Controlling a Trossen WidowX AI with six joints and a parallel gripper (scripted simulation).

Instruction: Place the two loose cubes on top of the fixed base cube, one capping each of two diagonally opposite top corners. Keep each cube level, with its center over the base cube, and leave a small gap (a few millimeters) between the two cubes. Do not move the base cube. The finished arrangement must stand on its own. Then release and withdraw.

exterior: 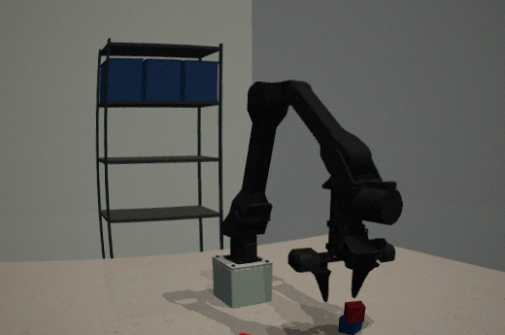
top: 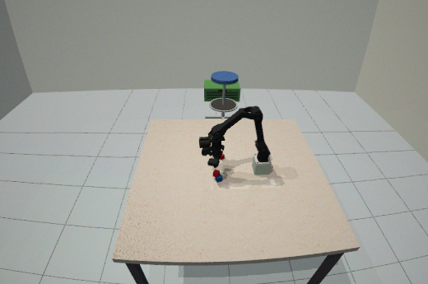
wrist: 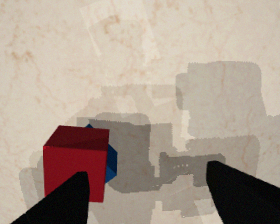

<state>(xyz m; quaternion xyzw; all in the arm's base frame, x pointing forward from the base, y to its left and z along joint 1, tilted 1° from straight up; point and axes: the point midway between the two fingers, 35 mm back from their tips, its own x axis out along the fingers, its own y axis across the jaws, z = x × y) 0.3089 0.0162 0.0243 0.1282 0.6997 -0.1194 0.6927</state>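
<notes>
Now: the blue base cube 1 cm behind my gripper tip, 5 cm to the left of it and 7 cm below it.
</notes>
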